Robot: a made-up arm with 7 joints.
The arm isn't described. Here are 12 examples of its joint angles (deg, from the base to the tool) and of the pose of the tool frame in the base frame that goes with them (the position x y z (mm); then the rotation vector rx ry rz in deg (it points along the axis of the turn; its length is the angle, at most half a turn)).
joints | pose
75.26 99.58 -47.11 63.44 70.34 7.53 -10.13 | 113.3 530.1 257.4 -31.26 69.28 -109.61
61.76 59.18 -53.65 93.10 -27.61 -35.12 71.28 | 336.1 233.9 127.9 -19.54 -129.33 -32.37
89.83 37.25 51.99 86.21 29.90 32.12 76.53 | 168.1 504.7 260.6 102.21 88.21 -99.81
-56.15 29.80 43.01 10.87 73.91 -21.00 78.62 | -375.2 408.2 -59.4 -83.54 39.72 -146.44
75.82 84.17 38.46 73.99 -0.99 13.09 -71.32 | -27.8 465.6 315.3 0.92 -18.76 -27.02
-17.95 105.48 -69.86 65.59 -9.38 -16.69 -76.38 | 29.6 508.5 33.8 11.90 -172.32 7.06
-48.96 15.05 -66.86 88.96 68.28 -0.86 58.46 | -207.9 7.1 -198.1 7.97 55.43 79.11
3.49 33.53 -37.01 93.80 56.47 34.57 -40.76 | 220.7 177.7 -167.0 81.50 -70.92 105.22
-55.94 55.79 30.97 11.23 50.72 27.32 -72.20 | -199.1 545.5 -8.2 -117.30 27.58 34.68
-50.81 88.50 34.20 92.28 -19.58 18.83 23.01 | 223.6 381.7 107.8 56.76 -149.58 8.00
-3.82 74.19 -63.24 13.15 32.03 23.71 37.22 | 38.4 600.2 -19.6 135.95 -51.43 17.73
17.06 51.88 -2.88 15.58 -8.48 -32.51 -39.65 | 142.6 486.2 -121.1 -59.44 107.21 -62.41
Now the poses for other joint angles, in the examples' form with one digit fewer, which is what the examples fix.
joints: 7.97 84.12 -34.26 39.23 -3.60 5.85 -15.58
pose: 147 543 41 -93.6 143.4 -7.7
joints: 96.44 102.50 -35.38 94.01 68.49 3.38 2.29
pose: 54 430 342 27.2 91.6 -103.2
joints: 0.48 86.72 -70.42 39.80 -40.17 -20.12 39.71
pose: 69 530 -46 49.1 -59.7 -43.1
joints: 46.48 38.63 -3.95 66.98 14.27 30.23 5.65
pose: 371 376 81 -46.0 99.5 -136.2
